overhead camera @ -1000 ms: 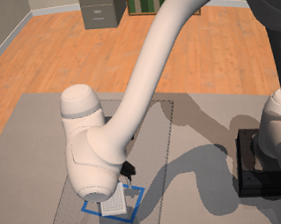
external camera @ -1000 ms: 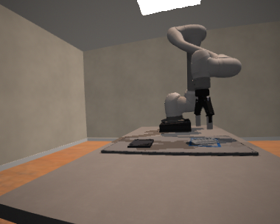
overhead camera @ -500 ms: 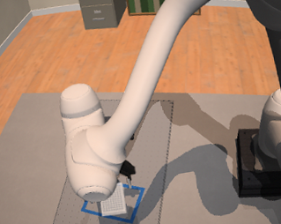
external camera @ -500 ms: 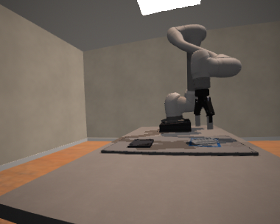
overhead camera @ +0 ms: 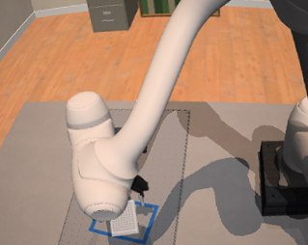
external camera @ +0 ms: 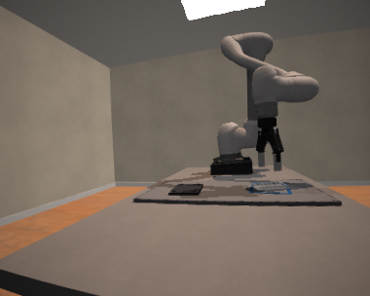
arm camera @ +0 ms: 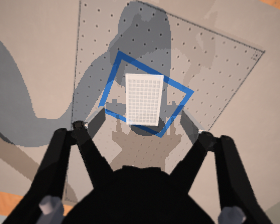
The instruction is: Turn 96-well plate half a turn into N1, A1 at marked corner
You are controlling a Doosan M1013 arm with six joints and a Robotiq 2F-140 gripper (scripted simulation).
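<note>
Right now my hand is 8 cm above the white 96-well plate. Round my hand: corner mark: 14 cm ahead, 39 cm to the right, 8 cm below; then plate nest N1: 6 cm ahead, 34 cm to the right, 8 cm below.
</note>
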